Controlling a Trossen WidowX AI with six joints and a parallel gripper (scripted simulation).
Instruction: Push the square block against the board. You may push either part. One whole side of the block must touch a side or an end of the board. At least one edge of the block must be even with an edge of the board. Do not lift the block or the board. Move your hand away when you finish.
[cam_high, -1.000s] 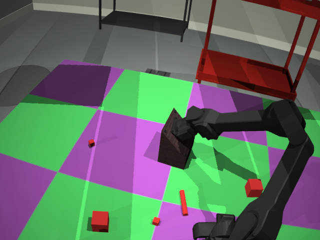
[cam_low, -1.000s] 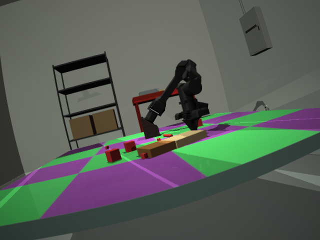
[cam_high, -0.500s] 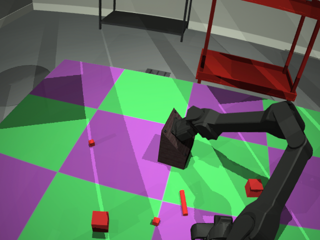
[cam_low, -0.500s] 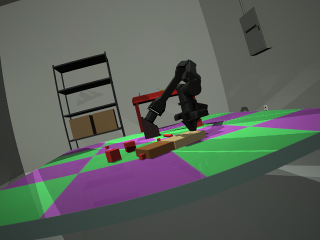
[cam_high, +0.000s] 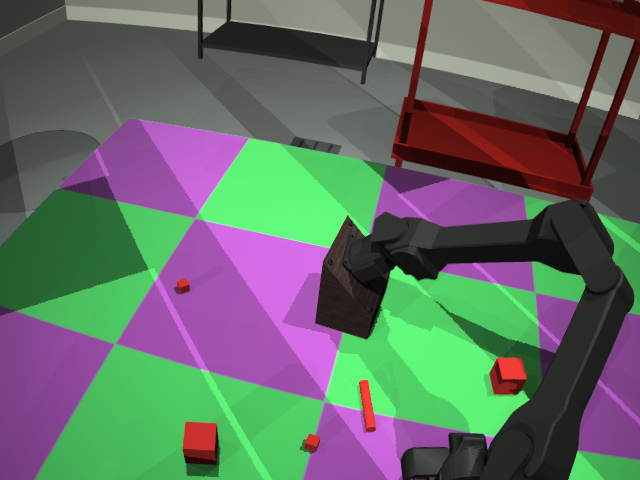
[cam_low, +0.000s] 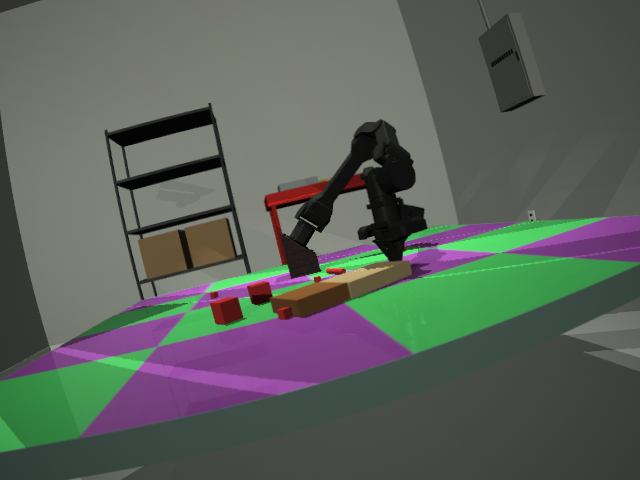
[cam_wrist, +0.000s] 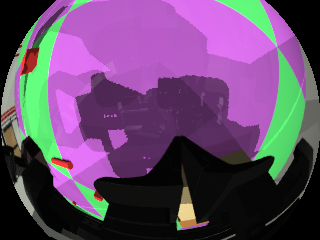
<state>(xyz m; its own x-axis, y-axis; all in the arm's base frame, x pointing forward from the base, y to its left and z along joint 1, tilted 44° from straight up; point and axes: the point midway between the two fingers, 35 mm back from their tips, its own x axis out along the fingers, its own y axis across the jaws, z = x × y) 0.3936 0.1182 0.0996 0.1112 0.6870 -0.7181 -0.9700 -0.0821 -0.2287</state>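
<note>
Right now my gripper tip is 9 cm to the left of the board, 7 cm short of it and 1 cm below it. Round my gripper tip: red rod 19 cm behind, 10 cm to the right; then square block 21 cm to the right, 11 cm ahead, 1 cm above.
</note>
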